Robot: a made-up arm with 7 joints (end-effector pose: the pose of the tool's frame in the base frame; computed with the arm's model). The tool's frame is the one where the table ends. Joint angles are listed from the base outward.
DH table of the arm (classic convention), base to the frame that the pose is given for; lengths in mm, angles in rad. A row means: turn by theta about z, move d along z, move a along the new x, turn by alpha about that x. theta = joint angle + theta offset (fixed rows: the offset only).
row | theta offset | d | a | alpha
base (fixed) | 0 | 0 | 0 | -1.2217
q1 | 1.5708 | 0 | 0 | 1.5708
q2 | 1.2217 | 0 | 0 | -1.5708
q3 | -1.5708 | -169.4 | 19 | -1.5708
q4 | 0 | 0 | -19.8 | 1.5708
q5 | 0 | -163.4 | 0 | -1.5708
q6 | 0 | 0 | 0 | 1.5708
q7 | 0 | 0 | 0 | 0
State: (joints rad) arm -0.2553 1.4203 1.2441 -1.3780 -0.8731 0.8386 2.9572
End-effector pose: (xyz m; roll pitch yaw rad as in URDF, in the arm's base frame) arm 0.0443 0.2382 0.1435 -2.4417 0.8154 2.9634
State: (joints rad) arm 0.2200 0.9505 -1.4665 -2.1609 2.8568 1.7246 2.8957
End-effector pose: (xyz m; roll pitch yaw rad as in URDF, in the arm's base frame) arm -0.0206 -0.0187 -0.1890 2.9441 -0.1807 1.8826
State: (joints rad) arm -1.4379 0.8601 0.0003 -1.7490 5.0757 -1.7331 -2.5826
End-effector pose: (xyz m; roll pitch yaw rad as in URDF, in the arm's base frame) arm 0.1625 0.0177 0.1801 -0.5878 -0.8395 -0.6662
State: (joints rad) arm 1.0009 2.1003 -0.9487 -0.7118 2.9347 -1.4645 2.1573
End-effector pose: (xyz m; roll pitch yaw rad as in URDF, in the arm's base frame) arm 0.0065 0.3229 0.0404 -2.5170 -0.3127 2.5426
